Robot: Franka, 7 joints.
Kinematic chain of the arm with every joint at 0, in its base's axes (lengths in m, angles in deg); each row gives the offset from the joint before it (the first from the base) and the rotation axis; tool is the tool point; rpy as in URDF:
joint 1: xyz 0 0 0.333 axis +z
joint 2: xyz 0 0 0 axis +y
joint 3: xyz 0 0 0.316 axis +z
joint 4: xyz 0.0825 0 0 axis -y
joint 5: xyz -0.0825 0 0.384 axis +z
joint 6: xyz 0 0 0 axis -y
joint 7: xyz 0.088 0 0 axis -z
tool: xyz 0 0 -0.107 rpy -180 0 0
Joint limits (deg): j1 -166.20..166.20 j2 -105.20..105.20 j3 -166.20..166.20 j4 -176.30..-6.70 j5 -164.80..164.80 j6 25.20..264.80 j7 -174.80..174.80
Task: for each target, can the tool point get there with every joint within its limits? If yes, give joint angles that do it. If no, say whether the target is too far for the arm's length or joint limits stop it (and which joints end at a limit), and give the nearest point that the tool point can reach.
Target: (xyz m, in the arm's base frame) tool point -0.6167 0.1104 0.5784
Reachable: yes | joints 51.14 -80.21 61.66 -102.89 117.73 91.24 11.67
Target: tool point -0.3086 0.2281 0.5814
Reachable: yes | joints 9.28 41.22 128.67 -141.87 -83.86 195.90 -76.04
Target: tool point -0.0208 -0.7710 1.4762
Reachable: no: too far | nearest point -0.0129 -0.4796 1.0442 | short by 0.521 m
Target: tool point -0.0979 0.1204 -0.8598
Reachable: no: too far | nearest point -0.1374 0.1689 -0.3567 | short by 0.507 m
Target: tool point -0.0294 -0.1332 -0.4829
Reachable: no: joint limits stop it (at a limit: joint 2) | nearest point -0.0359 -0.1629 -0.3478 | short by 0.138 m
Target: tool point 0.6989 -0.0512 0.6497
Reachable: yes | joints 131.45 -77.77 -65.79 -83.46 8.31 190.99 128.67
